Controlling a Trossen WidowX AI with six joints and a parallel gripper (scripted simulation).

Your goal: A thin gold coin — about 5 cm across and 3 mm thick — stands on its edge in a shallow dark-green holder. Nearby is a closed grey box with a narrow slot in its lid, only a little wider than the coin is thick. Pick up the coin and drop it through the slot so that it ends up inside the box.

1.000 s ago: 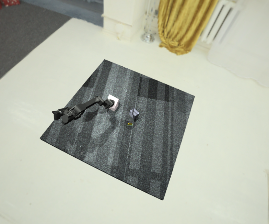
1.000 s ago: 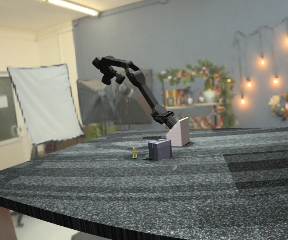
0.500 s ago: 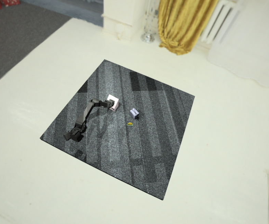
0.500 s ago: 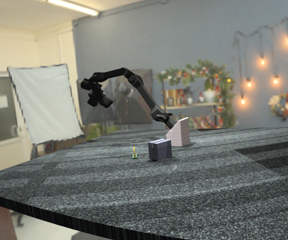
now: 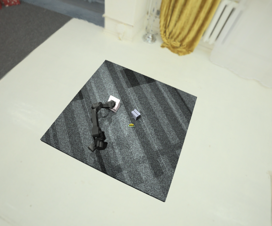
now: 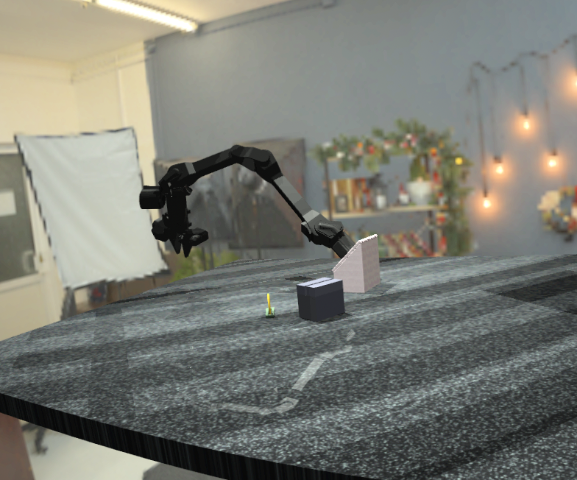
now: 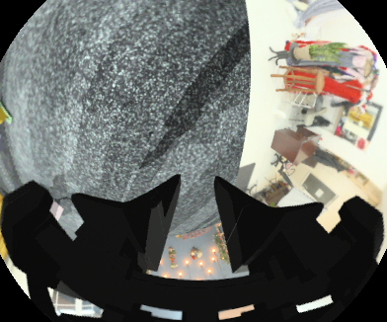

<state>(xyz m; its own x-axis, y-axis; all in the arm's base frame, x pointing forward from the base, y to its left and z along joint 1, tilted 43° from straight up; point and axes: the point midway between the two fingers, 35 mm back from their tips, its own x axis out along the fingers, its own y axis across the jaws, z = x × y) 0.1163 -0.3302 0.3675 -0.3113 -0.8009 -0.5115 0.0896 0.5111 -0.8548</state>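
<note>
Right now the gold coin is 18 cm ahead of my gripper tip, 40 cm to the left of it and 8 cm below it.
</note>
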